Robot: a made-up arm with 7 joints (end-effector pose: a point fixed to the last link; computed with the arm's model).
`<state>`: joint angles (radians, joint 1 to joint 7).
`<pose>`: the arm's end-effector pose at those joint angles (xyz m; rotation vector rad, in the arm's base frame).
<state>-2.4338 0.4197 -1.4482 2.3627 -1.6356 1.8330 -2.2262</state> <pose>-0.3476 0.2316 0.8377 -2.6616 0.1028 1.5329</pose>
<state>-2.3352 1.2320 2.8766 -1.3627 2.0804 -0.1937 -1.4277</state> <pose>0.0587 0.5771 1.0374 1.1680 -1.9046 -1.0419</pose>
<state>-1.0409 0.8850 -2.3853 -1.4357 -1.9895 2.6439 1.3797</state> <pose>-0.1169 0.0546 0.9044 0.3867 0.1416 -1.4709</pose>
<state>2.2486 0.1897 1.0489 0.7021 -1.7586 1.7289 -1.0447</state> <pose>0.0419 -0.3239 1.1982 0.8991 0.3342 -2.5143</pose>
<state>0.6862 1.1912 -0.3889 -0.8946 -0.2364 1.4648 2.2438</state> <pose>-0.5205 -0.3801 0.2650 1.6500 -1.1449 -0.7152</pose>
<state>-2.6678 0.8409 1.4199 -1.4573 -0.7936 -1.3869 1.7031</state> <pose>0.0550 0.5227 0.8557 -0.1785 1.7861 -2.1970</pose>
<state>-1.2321 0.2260 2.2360 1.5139 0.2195 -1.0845 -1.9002</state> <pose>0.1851 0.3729 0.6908 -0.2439 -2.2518 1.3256</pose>
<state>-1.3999 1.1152 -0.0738 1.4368 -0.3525 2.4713 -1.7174</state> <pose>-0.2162 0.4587 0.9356 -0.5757 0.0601 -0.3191</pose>
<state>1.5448 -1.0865 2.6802 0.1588 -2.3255 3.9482 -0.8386</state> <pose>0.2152 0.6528 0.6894 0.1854 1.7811 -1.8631</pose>
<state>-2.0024 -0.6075 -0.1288 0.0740 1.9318 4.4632 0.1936</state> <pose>-0.0828 -0.5369 0.9733 -2.4549 0.3847 0.0935</pose>
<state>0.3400 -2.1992 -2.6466 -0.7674 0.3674 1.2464 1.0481</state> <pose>0.3106 0.3324 -0.1561 1.9701 2.1734 0.7087</pose>
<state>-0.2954 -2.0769 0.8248 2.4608 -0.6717 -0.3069 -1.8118</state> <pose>-0.0449 0.1434 0.1153 0.9173 -1.0738 0.6686</pose>
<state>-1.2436 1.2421 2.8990 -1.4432 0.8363 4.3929 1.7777</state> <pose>-0.3691 0.4686 0.8618 2.7081 1.2273 0.6902</pose>
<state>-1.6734 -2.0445 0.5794 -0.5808 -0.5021 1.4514 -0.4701</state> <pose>-0.3597 -0.6971 0.4373 1.2282 -1.1613 0.5290</pose>
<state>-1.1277 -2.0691 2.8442 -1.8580 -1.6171 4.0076 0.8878</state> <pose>-0.0111 -0.1388 0.1904 0.6960 -0.5688 1.0449</pose>
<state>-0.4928 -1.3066 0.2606 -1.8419 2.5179 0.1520 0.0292</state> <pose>0.1700 -0.1514 1.0481 -0.5651 -1.7670 -1.1672</pose>
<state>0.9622 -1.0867 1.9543 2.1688 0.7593 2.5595 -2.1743</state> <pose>0.0405 0.3403 0.5571 -0.3437 -1.7711 -1.0327</pose>
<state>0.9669 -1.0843 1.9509 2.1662 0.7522 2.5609 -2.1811</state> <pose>0.0391 0.3419 0.5581 -0.3329 -1.7710 -1.0447</pose>
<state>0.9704 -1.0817 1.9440 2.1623 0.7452 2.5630 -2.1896</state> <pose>0.0385 0.3438 0.5586 -0.3251 -1.7742 -1.0602</pose>
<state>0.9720 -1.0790 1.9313 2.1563 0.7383 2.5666 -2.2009</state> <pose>0.0393 0.3463 0.5581 -0.3222 -1.7831 -1.0819</pose>
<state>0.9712 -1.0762 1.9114 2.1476 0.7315 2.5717 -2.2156</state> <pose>0.0419 0.3494 0.5566 -0.3252 -1.7991 -1.1109</pose>
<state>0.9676 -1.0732 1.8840 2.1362 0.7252 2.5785 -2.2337</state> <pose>0.0466 0.3530 0.5539 -0.3349 -1.8230 -1.1475</pose>
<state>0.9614 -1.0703 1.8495 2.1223 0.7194 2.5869 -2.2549</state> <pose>0.0534 0.3570 0.5499 -0.3510 -1.8546 -1.1909</pose>
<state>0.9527 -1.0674 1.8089 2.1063 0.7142 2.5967 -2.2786</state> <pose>0.0623 0.3610 0.5450 -0.3728 -1.8934 -1.2399</pose>
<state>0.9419 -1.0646 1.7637 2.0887 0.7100 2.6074 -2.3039</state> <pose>0.0730 0.3648 0.5393 -0.3998 -1.9382 -1.2921</pose>
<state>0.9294 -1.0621 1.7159 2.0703 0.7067 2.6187 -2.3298</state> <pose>0.0852 0.3680 0.5332 -0.4308 -1.9871 -1.3456</pose>
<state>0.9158 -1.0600 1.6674 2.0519 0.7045 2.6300 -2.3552</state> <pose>0.0984 0.3703 0.5269 -0.4646 -2.0382 -1.3975</pose>
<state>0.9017 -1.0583 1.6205 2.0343 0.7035 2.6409 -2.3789</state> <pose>0.1118 0.3716 0.5207 -0.4998 -2.0891 -1.4454</pose>
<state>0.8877 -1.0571 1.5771 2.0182 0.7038 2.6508 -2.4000</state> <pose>0.1248 0.3719 0.5149 -0.5353 -2.1375 -1.4871</pose>
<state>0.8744 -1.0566 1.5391 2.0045 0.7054 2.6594 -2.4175</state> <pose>0.1367 0.3713 0.5097 -0.5696 -2.1811 -1.5206</pose>
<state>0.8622 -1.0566 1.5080 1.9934 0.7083 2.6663 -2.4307</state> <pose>0.1470 0.3701 0.5053 -0.6020 -2.2175 -1.5452</pose>
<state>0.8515 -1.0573 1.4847 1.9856 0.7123 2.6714 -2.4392</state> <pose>0.1552 0.3683 0.5017 -0.6311 -2.2457 -1.5601</pose>
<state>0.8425 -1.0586 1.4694 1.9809 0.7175 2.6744 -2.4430</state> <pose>0.1612 0.3663 0.4988 -0.6564 -2.2648 -1.5654</pose>
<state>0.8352 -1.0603 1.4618 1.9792 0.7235 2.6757 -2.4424</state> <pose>0.1651 0.3642 0.4968 -0.6778 -2.2750 -1.5626</pose>
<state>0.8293 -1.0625 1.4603 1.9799 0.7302 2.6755 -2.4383</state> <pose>0.1672 0.3622 0.4953 -0.6958 -2.2781 -1.5532</pose>
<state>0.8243 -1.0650 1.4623 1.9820 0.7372 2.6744 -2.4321</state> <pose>0.1682 0.3602 0.4941 -0.7116 -2.2769 -1.5400</pose>
